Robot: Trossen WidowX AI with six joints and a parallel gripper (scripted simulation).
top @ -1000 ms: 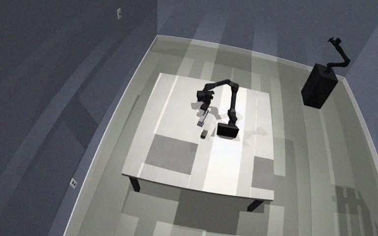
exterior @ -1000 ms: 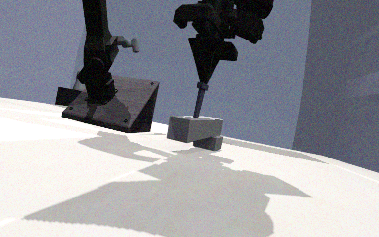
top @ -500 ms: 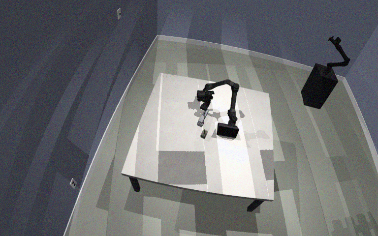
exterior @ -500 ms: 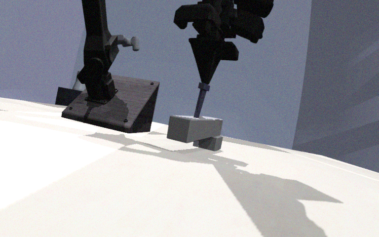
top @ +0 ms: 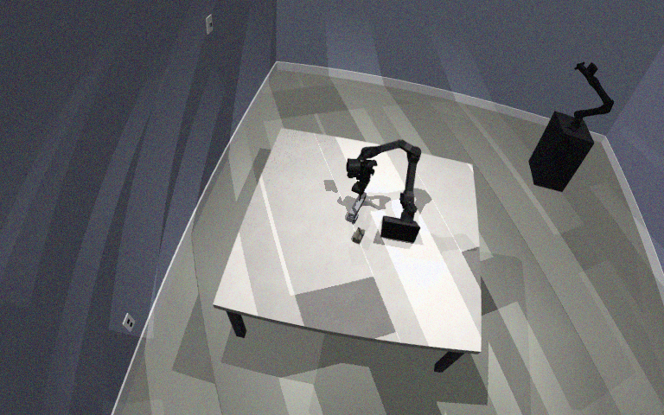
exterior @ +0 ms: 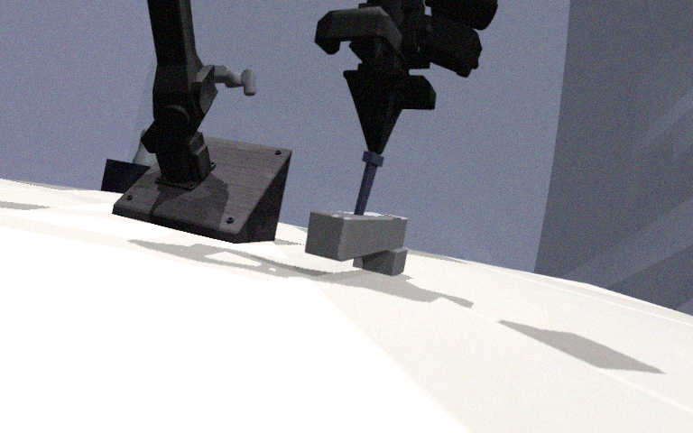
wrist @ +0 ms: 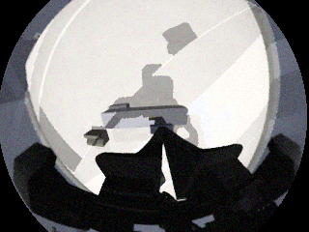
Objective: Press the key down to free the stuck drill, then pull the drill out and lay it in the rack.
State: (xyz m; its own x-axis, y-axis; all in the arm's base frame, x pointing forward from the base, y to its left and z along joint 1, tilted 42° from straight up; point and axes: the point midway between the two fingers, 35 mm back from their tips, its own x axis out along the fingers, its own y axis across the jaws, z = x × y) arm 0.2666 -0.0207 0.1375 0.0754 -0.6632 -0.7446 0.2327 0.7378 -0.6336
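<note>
Right now the grey block is 8 cm below my gripper tip and 4 cm to the left of it. Also, from my gripper tip: dark blue key 3 cm below.
</note>
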